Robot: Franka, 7 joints.
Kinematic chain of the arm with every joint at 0, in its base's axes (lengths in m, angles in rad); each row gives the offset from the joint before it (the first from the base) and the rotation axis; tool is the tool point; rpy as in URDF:
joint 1: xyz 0 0 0.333 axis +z
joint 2: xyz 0 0 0 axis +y
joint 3: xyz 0 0 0.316 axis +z
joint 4: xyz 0.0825 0 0 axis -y
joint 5: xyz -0.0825 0 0.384 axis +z
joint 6: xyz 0 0 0 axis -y
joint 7: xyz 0.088 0 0 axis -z
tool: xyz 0 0 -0.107 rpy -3.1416 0 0
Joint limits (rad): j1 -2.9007..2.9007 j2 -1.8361..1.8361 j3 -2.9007..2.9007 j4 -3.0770..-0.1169 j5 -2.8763..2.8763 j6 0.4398..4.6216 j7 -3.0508..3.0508
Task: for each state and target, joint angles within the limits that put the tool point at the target. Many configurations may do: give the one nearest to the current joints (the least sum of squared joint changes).
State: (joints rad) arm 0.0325 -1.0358 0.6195 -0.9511 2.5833 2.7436 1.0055
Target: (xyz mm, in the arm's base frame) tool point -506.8 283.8 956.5
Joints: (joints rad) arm -0.1594 -1.0103 0.6953 -0.6052 2.5851 2.4418 1.0055
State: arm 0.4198 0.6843 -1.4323 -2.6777 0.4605 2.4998 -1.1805
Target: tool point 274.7 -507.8 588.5
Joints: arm 0.4873 0.7084 -1.8206 -2.0094 0.4608 2.6939 -1.1805
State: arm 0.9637 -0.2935 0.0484 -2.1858 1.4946 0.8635 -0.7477
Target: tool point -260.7 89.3 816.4
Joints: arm 1.3064 -0.8907 0.3248 -1.8679 1.5821 0.7344 -0.7477
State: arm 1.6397 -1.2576 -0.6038 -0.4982 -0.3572 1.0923 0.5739
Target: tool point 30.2 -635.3 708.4
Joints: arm 1.3410 -1.3305 -0.5170 -0.3750 -0.3238 1.0933 0.5739
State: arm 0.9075 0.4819 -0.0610 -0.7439 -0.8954 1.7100 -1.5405
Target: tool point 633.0 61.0 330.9
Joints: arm 0.5125 0.6347 -0.3399 -1.4962 -0.7699 1.3526 -1.5405
